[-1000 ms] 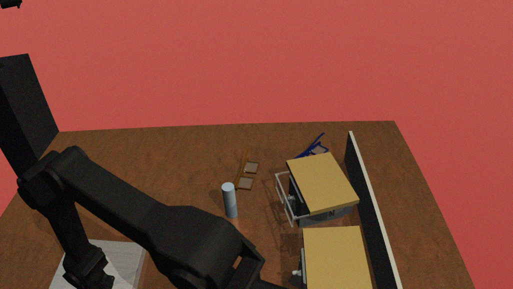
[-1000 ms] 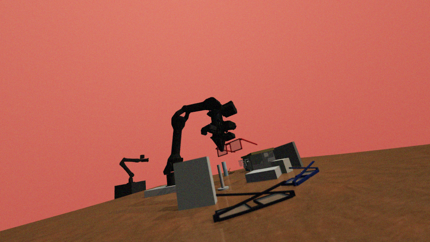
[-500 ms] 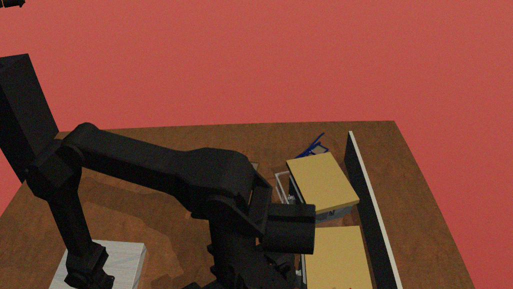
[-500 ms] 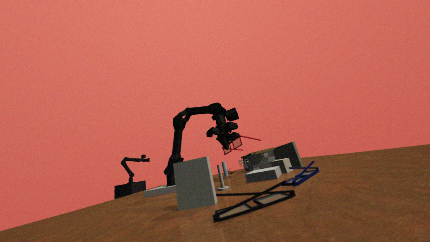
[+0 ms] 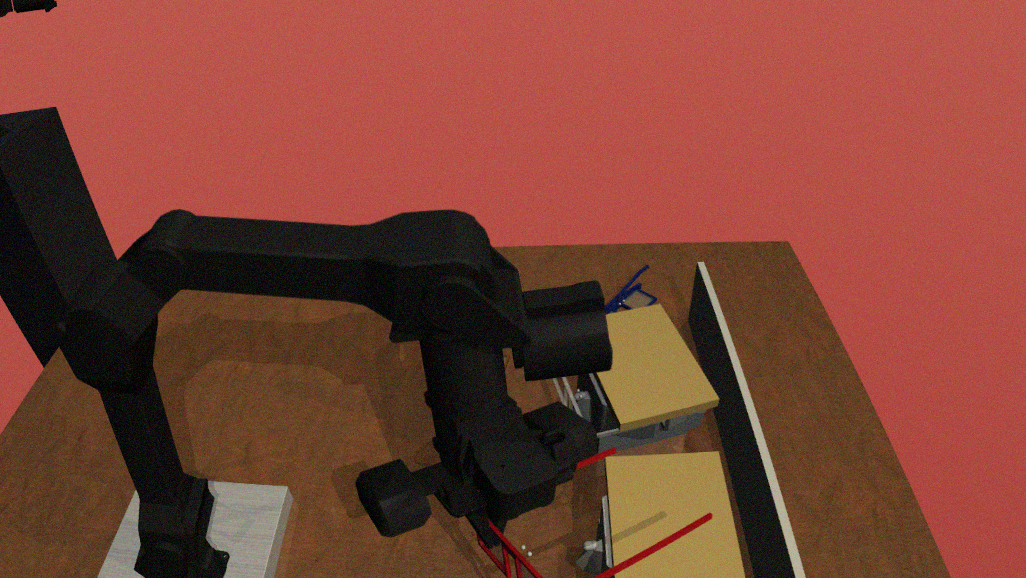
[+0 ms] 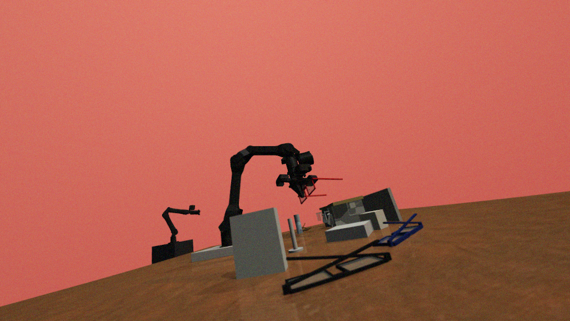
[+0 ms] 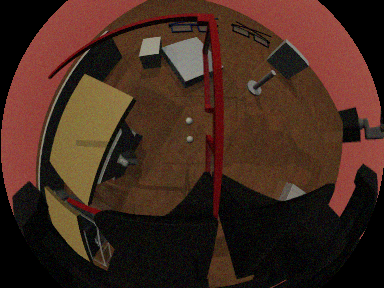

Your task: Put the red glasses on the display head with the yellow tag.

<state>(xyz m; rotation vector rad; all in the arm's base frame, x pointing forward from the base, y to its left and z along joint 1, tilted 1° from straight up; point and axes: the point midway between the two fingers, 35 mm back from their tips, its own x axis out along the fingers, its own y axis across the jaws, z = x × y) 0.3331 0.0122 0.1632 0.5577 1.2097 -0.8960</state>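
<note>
My gripper tip is now 14 cm short of the display head, 10 cm above it and 6 cm to the right of it. Also, from my gripper tip: white wall (27 cm ahead, 18 cm to the left, 10 cm below); pale blue cylinder (26 cm to the left, 11 cm below, 7 cm behind).
</note>
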